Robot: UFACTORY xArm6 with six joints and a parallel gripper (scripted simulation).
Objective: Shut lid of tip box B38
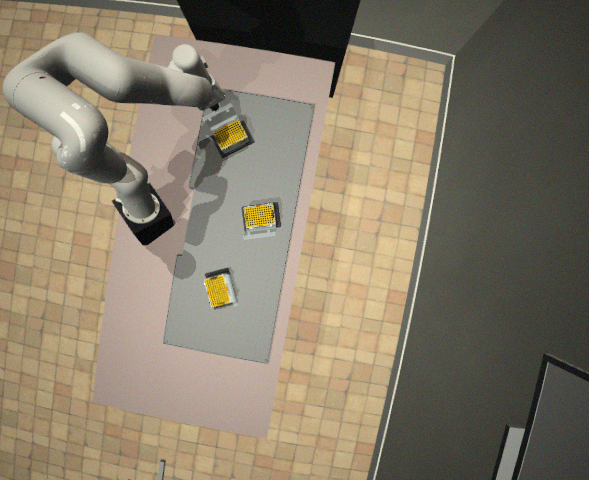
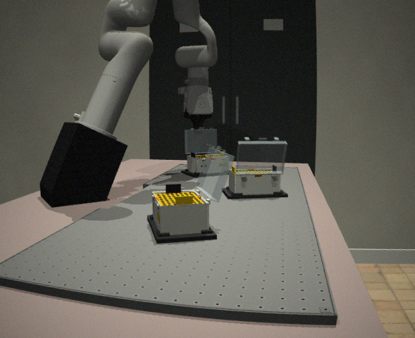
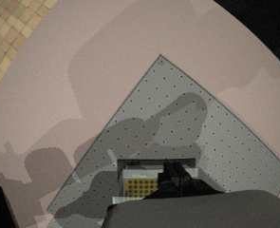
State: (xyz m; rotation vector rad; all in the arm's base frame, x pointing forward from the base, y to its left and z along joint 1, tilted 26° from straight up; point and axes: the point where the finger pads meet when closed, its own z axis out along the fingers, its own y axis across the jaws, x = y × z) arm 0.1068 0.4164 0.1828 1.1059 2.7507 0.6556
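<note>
Now: hand 4 cm above the lid, 2 cm to the left of it and 2 cm short of it.
</note>
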